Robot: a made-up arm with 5 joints.
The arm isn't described. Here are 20 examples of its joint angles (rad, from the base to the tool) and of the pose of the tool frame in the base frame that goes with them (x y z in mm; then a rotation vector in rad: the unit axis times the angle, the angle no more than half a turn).
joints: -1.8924 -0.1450 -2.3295 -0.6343 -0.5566
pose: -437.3 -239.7 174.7 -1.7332 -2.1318 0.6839
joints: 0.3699 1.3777 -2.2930 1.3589 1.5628
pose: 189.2 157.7 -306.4 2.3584 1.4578 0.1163
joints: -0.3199 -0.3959 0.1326 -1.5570 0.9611
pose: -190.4 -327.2 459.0 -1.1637 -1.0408 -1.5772
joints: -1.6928 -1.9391 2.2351 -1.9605 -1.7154
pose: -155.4 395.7 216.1 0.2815 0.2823 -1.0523
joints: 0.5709 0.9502 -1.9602 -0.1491 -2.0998
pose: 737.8 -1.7 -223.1 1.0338 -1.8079 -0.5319
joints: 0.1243 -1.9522 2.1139 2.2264 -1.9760
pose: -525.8 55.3 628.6 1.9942 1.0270 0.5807
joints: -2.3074 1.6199 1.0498 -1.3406 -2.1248
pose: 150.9 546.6 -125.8 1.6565 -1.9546 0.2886
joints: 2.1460 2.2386 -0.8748 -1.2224 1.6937
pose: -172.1 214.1 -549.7 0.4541 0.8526 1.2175
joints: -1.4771 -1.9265 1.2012 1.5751 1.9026
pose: 221.5 365.7 258.4 0.4107 0.0430 1.2220
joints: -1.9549 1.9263 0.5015 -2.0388 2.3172
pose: -167.3 392.4 -527.6 0.1718 -0.9079 2.4358
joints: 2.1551 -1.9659 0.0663 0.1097 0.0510
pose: -177.1 -301.3 409.9 -1.1355 -2.0343 1.4713
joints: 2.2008 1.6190 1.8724 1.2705 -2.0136
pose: 164.9 -443.8 -632.4 -0.1996 0.6373 1.9149
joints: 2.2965 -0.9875 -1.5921 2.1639 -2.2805
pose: -23.9 742.6 469.1 1.8258 -0.3557 0.1131
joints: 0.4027 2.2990 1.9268 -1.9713 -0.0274
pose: -170.8 43.1 -120.2 -1.3242 -0.9040 1.7668
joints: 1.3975 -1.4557 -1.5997 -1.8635 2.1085
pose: 65.0 462.9 549.5 2.0818 1.6157 -0.4176
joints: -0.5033 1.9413 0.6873 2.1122 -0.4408
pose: -62.7 -116.1 -615.2 -0.0523 -1.4444 0.4176
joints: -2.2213 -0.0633 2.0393 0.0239 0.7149
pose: -334.4 424.5 18.3 -2.5821 -1.2360 -0.4501
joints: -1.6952 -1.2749 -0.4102 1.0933 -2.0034
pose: 261.0 -162.9 865.8 -0.9506 -2.7068 0.4044
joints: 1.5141 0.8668 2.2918 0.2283 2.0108
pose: 197.6 -369.8 -387.3 -1.0523 2.1120 1.4489
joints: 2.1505 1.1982 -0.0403 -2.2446 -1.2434
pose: 305.3 412.7 80.7 -0.6639 2.1245 -0.5608
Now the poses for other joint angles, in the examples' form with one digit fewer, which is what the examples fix.
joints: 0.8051 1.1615 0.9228 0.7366 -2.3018
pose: 28 -748 -400 -0.256 1.155 1.387
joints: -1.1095 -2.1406 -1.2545 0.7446 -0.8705
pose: 615 55 417 -0.186 -2.408 1.852
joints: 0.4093 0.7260 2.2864 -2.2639 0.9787
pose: 18 -275 -337 -1.596 0.109 2.591
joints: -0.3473 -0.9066 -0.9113 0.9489 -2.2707
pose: 338 -197 846 0.234 -2.824 0.128
